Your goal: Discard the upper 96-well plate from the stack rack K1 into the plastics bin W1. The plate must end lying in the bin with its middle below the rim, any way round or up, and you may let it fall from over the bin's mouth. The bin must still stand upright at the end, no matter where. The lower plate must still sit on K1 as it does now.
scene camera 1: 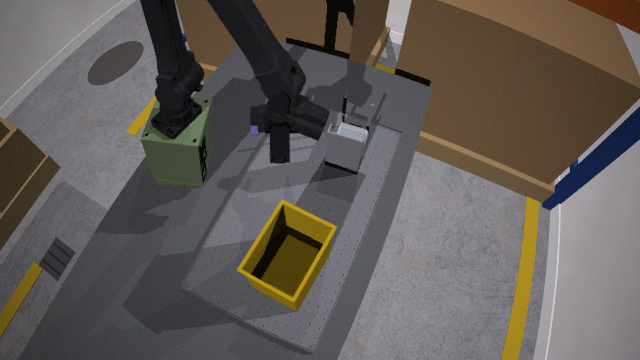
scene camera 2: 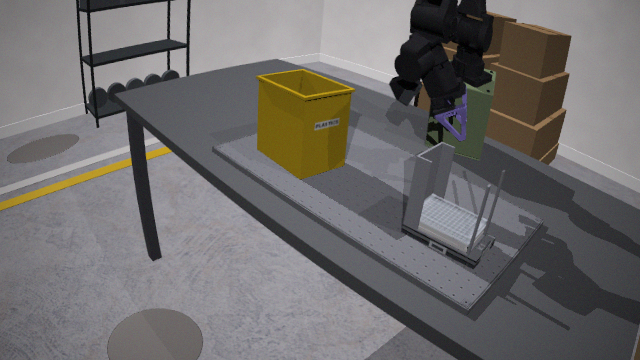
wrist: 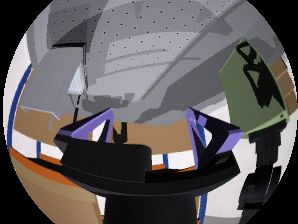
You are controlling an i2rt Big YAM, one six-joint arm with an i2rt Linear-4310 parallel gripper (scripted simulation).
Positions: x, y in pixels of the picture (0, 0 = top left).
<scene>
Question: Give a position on a yellow plastics bin W1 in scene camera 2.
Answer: At 306, 135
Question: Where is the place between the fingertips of my gripper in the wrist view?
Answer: At 149, 111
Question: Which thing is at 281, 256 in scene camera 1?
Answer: A yellow plastics bin W1.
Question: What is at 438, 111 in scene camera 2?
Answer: My gripper.
</scene>
